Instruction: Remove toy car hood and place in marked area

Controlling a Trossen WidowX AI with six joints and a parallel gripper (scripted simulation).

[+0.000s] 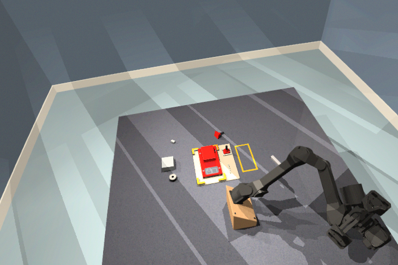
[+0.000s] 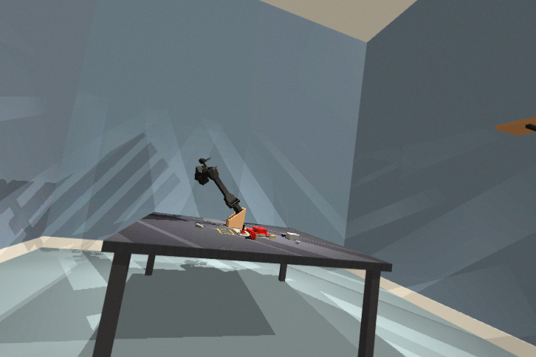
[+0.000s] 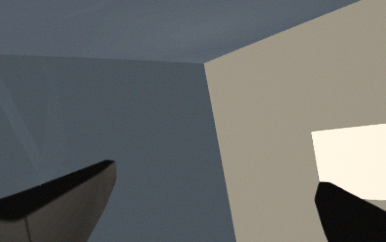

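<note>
Now: the hood 71 cm ahead of my gripper tip, 23 cm to the left of it and 47 cm below it. From my gripper tip the other things lie so: white block: 73 cm ahead, 46 cm to the left, 49 cm below; white bar: 55 cm ahead, 13 cm to the right, 50 cm below.
</note>
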